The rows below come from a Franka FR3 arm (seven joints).
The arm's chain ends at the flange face. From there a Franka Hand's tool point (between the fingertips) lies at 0.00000 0.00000 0.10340 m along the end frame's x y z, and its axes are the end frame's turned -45 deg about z.
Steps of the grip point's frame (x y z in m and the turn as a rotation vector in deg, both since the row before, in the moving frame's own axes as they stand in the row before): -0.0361 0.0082 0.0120 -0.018 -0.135 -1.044; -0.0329 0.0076 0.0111 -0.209 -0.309 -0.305; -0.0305 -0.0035 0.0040 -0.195 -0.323 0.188; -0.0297 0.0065 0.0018 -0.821 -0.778 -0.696; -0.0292 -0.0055 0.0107 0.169 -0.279 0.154; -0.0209 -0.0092 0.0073 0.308 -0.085 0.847
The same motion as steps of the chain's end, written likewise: -0.0196 0.0311 0.0120 -0.108 -0.083 -1.044; -0.0178 0.0280 0.0111 -0.366 -0.071 -0.305; -0.0239 0.0184 0.0040 -0.366 -0.091 0.188; -0.0165 0.0236 0.0018 -1.131 0.030 -0.696; -0.0240 0.0166 0.0107 -0.078 -0.317 0.154; -0.0208 0.0086 0.0073 0.158 -0.278 0.847
